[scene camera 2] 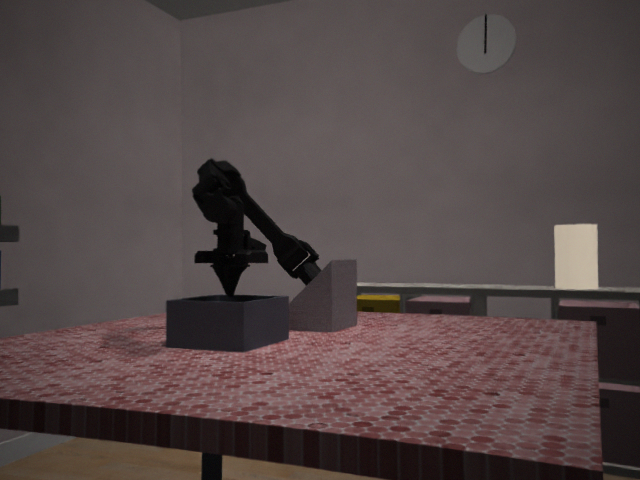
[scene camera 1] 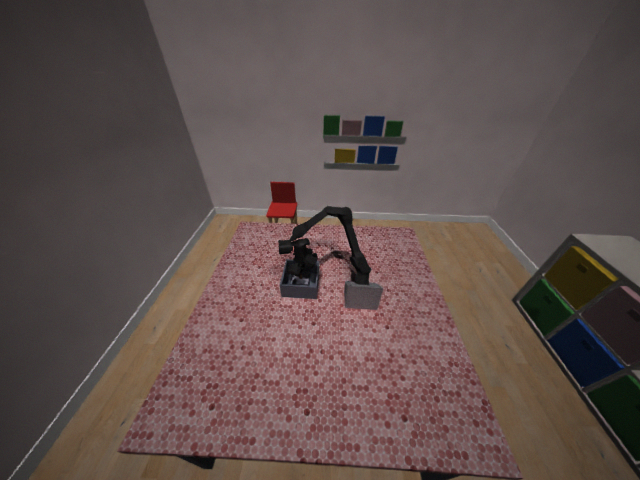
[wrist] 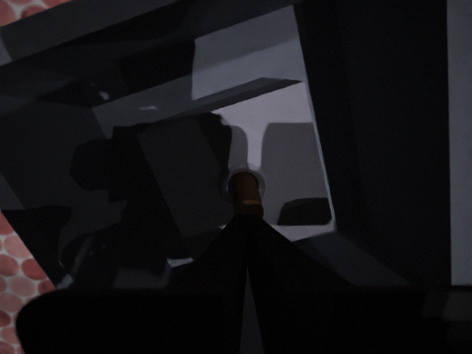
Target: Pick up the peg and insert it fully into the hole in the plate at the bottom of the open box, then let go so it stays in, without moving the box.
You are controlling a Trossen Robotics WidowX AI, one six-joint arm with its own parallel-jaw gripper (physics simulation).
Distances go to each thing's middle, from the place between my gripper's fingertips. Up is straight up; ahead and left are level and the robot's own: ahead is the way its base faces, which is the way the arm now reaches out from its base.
Labels:
The dark grey box (scene camera 2: 241,323) is 50 mm below my hand. Round my hand: brown peg (wrist: 246,199) 50 mm below; then light grey plate (wrist: 268,131) 70 mm below.

